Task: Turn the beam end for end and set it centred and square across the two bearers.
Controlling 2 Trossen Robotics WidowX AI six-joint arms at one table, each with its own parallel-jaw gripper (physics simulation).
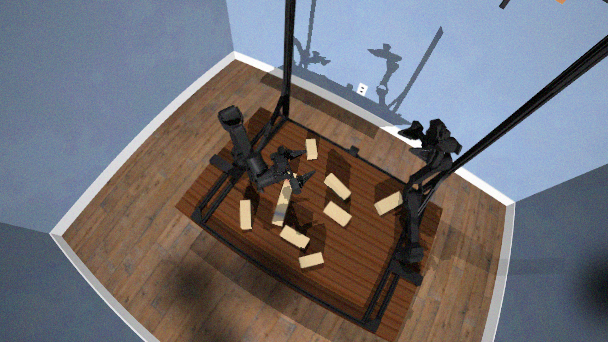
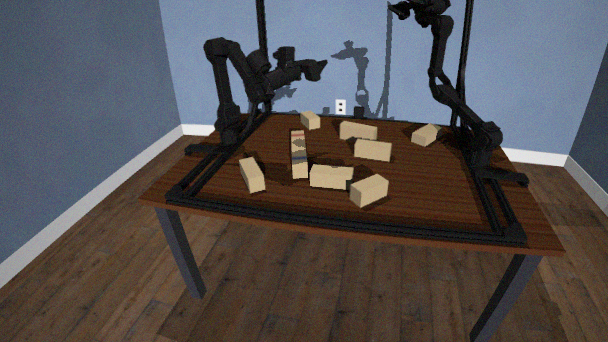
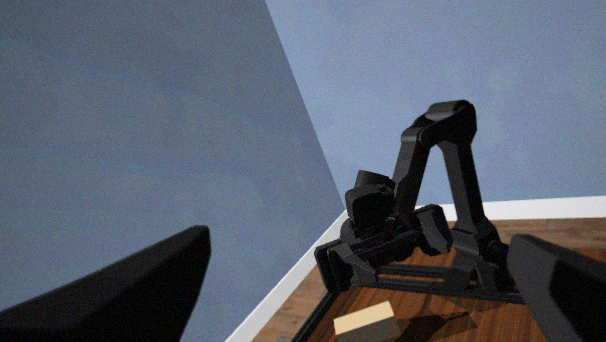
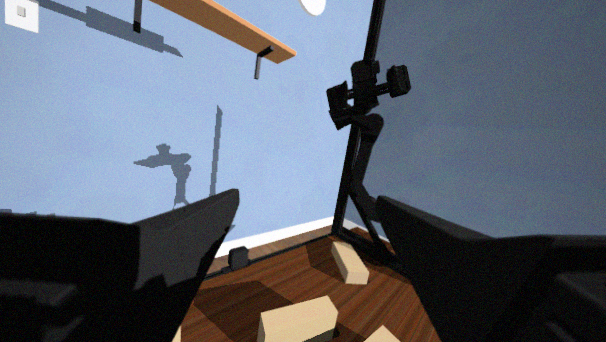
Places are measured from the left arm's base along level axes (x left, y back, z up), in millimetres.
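Pixels of known places: left gripper, fingertip midpoint: [image 1: 403, 140] [image 2: 394, 2] [image 3: 356, 243] [image 4: 369, 75]; right gripper, fingertip midpoint: [image 1: 311, 160] [image 2: 317, 60] [image 3: 413, 262] [image 4: 308, 198]; left arm's base, link origin: [image 1: 401, 254] [image 2: 479, 163]; right arm's base, link origin: [image 1: 242, 161] [image 2: 229, 142] [image 3: 495, 281].
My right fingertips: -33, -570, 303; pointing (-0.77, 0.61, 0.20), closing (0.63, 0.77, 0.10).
Observation:
Ahead of a thing's pixels: the offset from my right fingertips to its top centre, as dx, dy, dz. "spot": to the spot under its first point. Level surfaces: height alone.
The beam {+84, -55, -272} [image 1: 282, 203] [image 2: 299, 154] is a long thin wooden bar with a red stripe near one end and a blue stripe near the other. It lies flat on the table {dz -322} [image 1: 353, 264] [image 2: 421, 203], left of centre. Two tan blocks {-98, +130, -260} [image 1: 337, 186] {+18, +193, -276} [image 1: 337, 214] [image 2: 358, 130] [image 2: 372, 149] lie side by side to its right. My right gripper [image 1: 309, 162] [image 2: 319, 69] [image 4: 308, 198] is open and empty, high over the beam's far end. My left gripper [image 1: 409, 140] [image 2: 397, 7] is open and empty, raised high at the table's right edge.
More tan blocks lie scattered: one at the back {spot: -211, -83, -276} [image 1: 311, 148] [image 2: 310, 119], one at the left [image 1: 245, 214] [image 2: 252, 174], two at the front {spot: +218, +79, -275} [image 1: 294, 236] {spot: +270, +196, -272} [image 1: 311, 260] [image 2: 331, 176] [image 2: 369, 190], one at the right [image 1: 388, 203] [image 2: 425, 134] [image 4: 349, 262]. A black frame [image 1: 287, 68] rims the table.

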